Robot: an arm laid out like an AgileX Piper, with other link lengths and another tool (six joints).
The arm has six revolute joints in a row. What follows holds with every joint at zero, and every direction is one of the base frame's.
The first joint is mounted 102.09 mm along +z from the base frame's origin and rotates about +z.
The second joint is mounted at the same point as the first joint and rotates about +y.
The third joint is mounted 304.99 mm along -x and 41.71 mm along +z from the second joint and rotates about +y.
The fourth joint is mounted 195.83 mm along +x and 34.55 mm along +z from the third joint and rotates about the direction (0.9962, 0, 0.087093).
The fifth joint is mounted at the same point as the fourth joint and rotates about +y.
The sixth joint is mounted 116.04 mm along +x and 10.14 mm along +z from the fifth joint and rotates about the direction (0.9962, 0, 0.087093).
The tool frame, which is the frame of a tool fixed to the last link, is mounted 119.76 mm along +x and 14 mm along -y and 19.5 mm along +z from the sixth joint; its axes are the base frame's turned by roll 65.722, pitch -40.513 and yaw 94.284 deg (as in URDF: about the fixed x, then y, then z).
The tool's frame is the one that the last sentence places.
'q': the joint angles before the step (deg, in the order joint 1, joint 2, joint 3, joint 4, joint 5, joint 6). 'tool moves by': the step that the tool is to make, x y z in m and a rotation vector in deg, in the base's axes. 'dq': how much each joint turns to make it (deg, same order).
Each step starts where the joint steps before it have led.
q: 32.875, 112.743, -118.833, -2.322, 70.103, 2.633
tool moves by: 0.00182, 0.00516, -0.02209, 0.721, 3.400, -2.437
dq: 0.002, 2.554, 0.002, 0.979, -0.001, 3.001
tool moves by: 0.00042, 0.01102, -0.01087, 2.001, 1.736, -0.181
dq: -0.002, 1.476, -0.005, 2.374, -1.097, 0.573
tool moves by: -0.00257, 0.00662, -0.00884, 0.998, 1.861, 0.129
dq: 0.000, 1.004, 0.003, 1.819, 0.011, 0.089
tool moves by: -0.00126, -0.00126, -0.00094, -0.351, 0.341, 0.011
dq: 0.001, -0.001, 0.002, -0.109, 0.476, 0.001
